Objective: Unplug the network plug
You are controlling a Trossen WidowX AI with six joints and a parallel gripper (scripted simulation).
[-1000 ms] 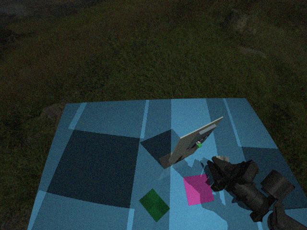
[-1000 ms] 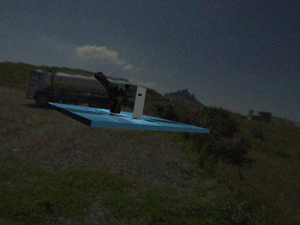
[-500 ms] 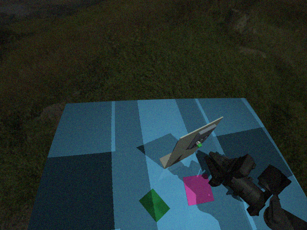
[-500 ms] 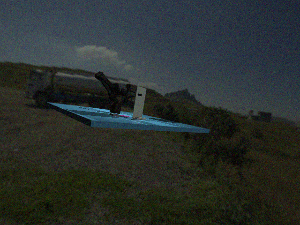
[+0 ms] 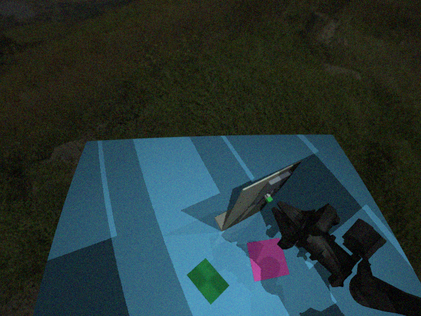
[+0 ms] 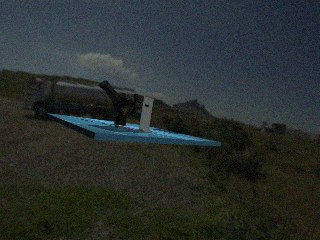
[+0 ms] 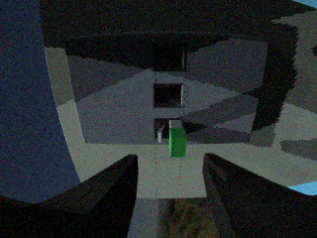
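Right now the network plug is 30 mm ahead of my gripper tip and 10 mm to the left of it. Round my gripper tip: upright panel (50 mm ahead, 10 mm to the left, 90 mm below); then magenta square (100 mm behind, 30 mm to the right, 230 mm below).
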